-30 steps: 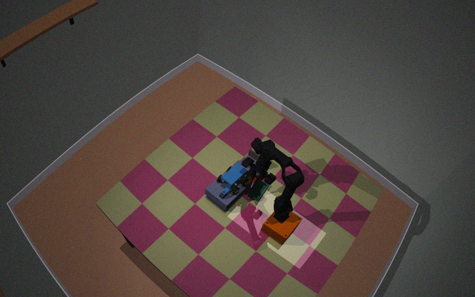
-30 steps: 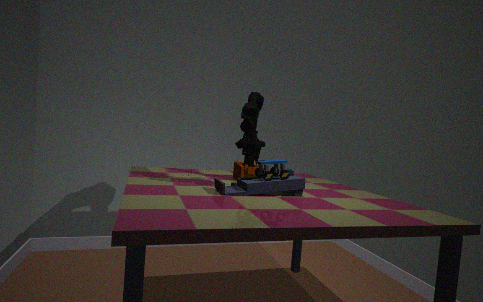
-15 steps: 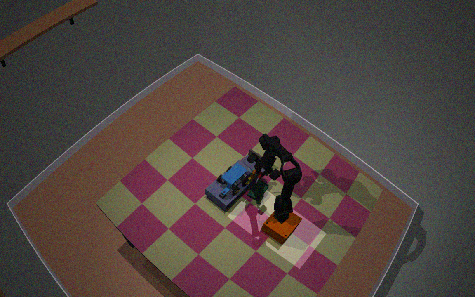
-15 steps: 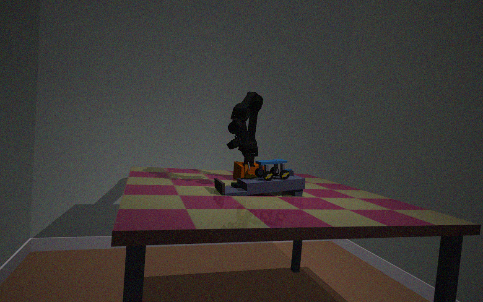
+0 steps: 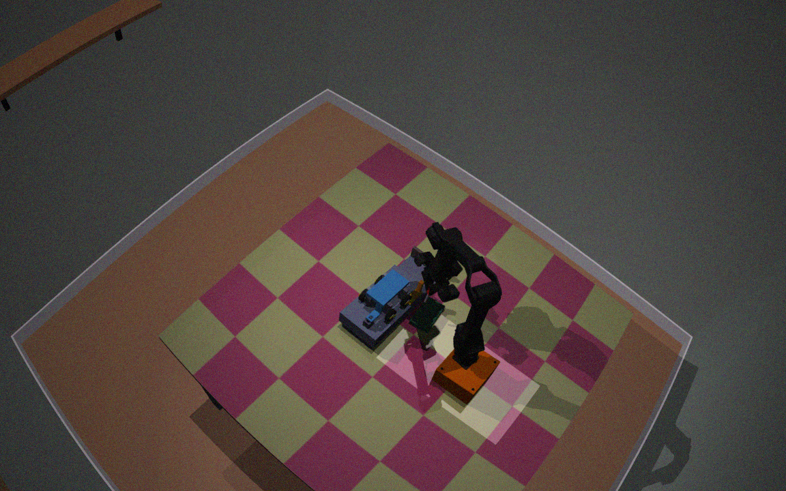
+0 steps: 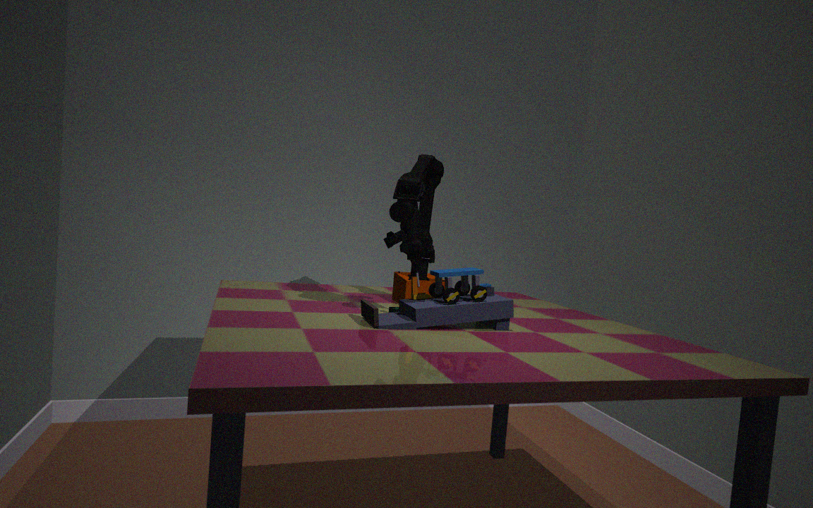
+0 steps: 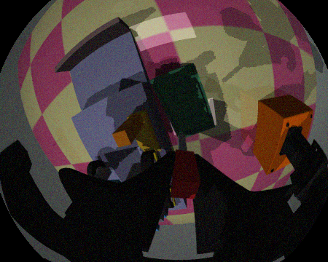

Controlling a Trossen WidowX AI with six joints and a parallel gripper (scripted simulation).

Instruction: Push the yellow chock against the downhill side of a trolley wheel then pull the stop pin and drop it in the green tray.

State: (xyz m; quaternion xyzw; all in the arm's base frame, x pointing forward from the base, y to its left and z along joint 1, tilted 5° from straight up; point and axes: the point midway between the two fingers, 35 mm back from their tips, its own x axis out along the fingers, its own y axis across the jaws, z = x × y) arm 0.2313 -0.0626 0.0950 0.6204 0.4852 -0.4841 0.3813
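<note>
Right now the red-headed stop pin is right at my gripper tip. The rest, counted from my gripper tip: yellow chock: 5 cm ahead, 1 cm to the left, 5 cm below; green tray: 2 cm behind, 14 cm below; blue-topped trolley: 9 cm ahead, 10 cm to the left, 3 cm below.
</note>
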